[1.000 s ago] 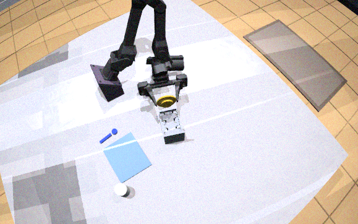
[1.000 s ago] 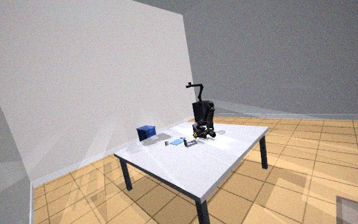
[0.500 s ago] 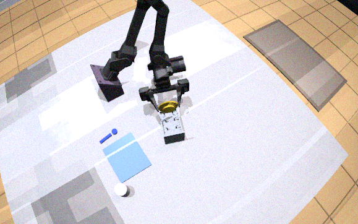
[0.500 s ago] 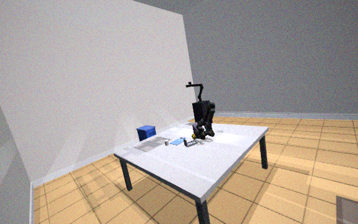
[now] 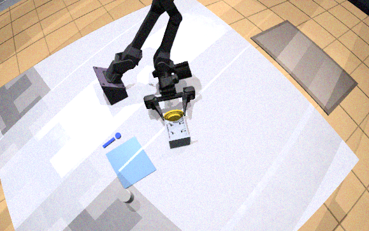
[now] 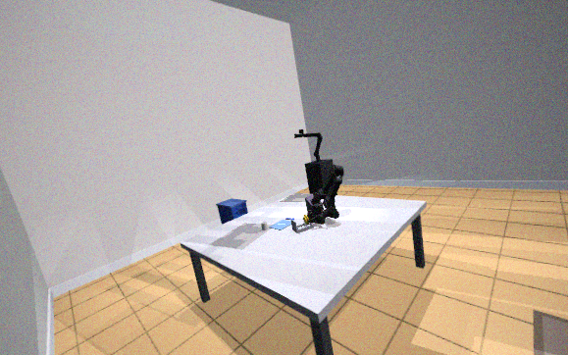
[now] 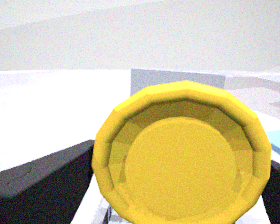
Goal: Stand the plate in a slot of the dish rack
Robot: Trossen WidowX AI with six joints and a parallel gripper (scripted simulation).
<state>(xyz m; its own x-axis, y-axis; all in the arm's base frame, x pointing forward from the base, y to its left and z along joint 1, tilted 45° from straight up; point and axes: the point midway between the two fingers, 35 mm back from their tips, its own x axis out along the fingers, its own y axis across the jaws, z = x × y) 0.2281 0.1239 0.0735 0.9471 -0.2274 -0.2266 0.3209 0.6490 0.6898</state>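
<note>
Now: gripper tip 1 cm past the yellow plate. From my gripper tip the other things lie so: blue spoon: 7 cm behind, 23 cm to the right, 5 cm below; grey dish rack: 2 cm ahead, 1 cm to the right, 3 cm below; light blue mat: 4 cm ahead, 21 cm to the right, 5 cm below.
</note>
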